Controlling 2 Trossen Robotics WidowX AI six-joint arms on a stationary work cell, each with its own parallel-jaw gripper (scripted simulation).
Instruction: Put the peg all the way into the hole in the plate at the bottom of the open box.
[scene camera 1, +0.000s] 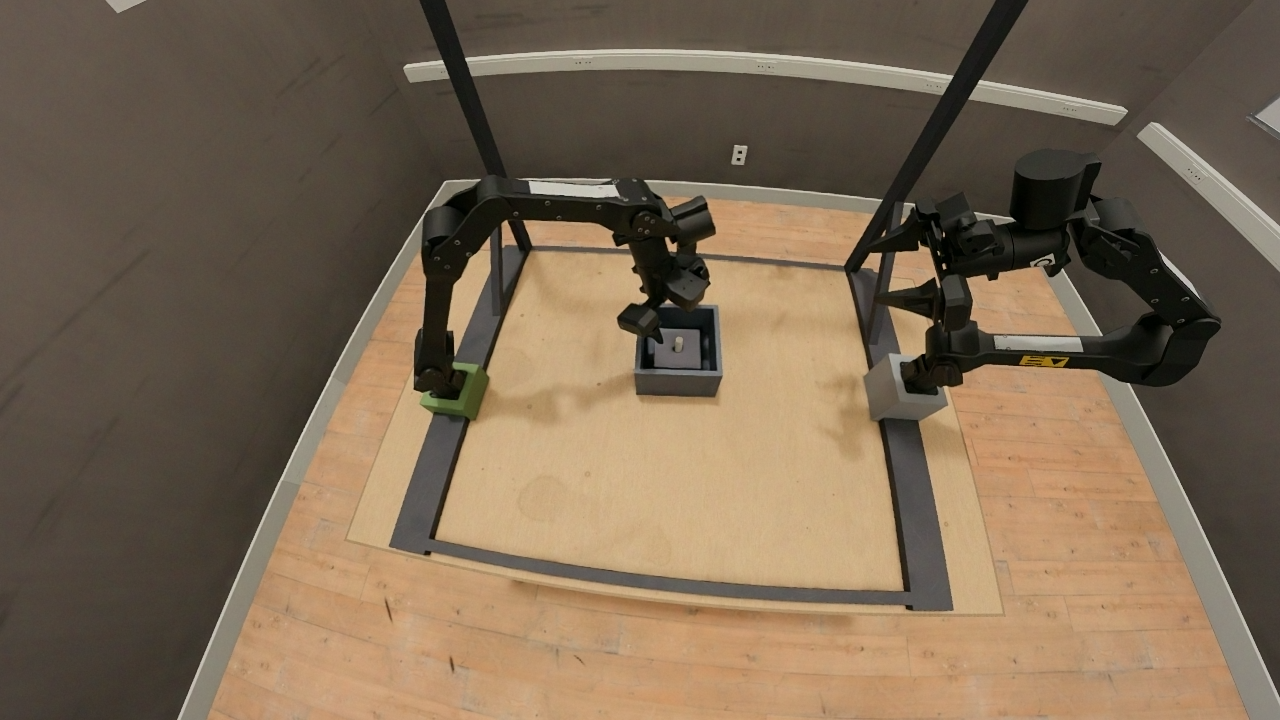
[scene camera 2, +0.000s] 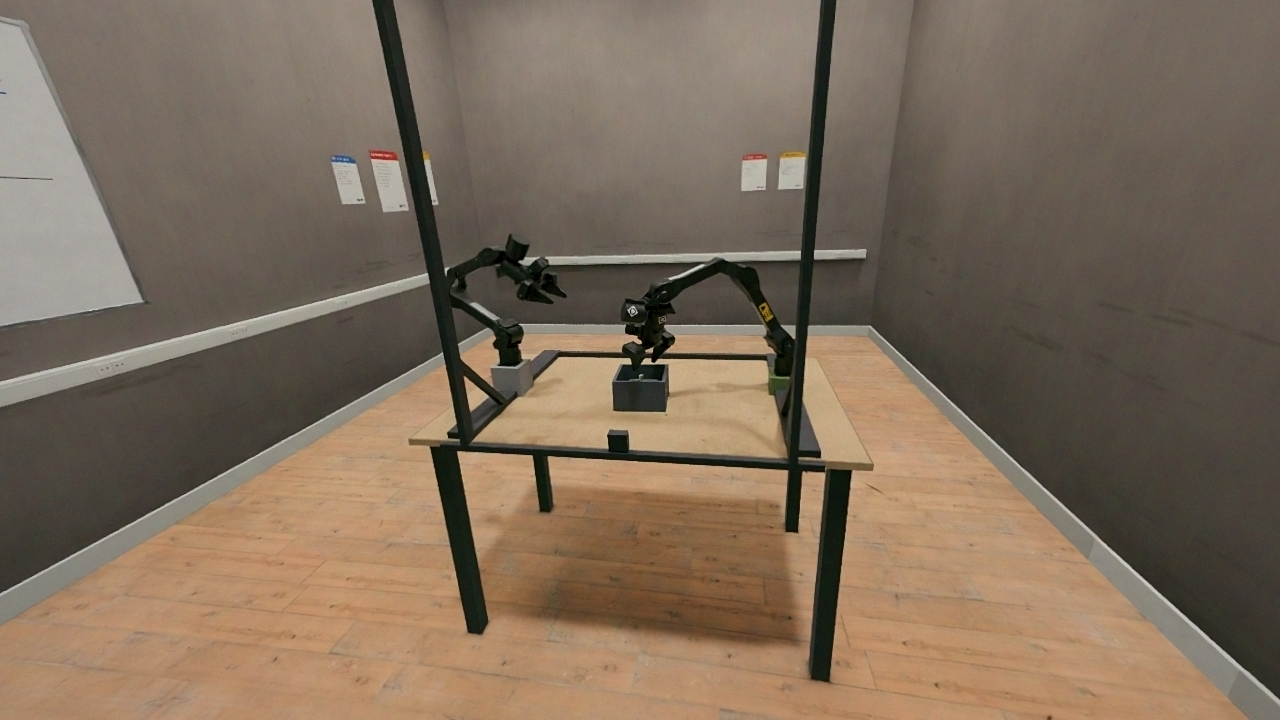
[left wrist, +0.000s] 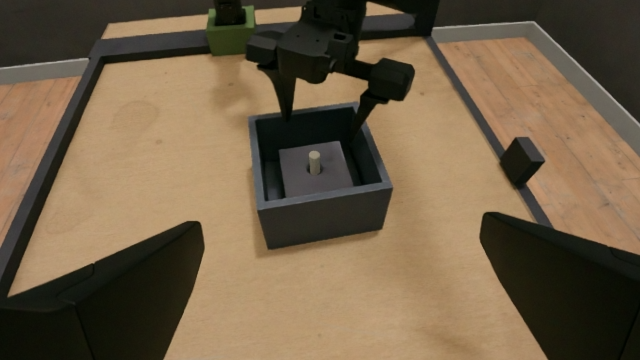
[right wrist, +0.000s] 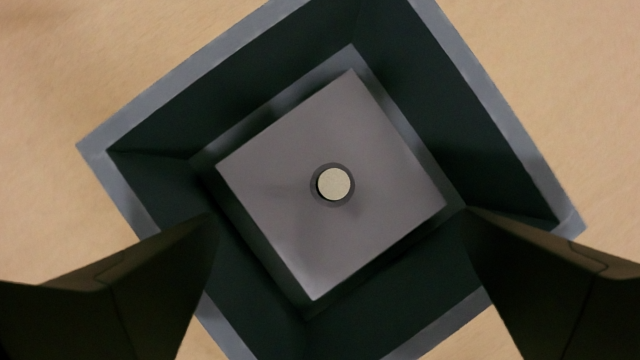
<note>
I see my left gripper (scene camera 1: 869, 273), my right gripper (scene camera 1: 674, 327) and a peg (right wrist: 333, 184).
My left gripper is seen too in scene camera 2 (scene camera 2: 560, 299) and in the left wrist view (left wrist: 342, 230). My right gripper shows as well in scene camera 2 (scene camera 2: 643, 366), in the left wrist view (left wrist: 317, 131) and in the right wrist view (right wrist: 340, 222).
</note>
